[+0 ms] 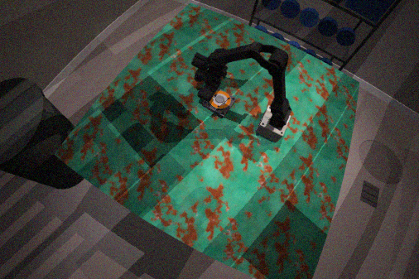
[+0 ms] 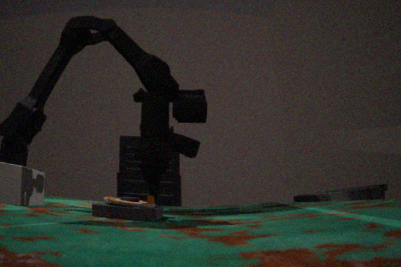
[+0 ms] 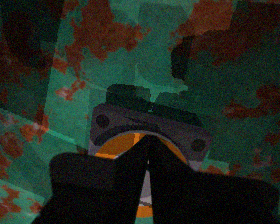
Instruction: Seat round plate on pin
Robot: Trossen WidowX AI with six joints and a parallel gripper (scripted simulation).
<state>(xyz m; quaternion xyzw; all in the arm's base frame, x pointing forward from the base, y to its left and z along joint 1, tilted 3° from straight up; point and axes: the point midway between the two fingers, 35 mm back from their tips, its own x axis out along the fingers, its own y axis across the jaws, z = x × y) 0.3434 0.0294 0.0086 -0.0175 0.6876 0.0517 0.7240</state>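
Right now the round plate is 30 mm behind my gripper tip, 10 mm to the right of it and 10 mm below it. Round my gripper tip: square grey base 50 mm behind, 20 mm below.
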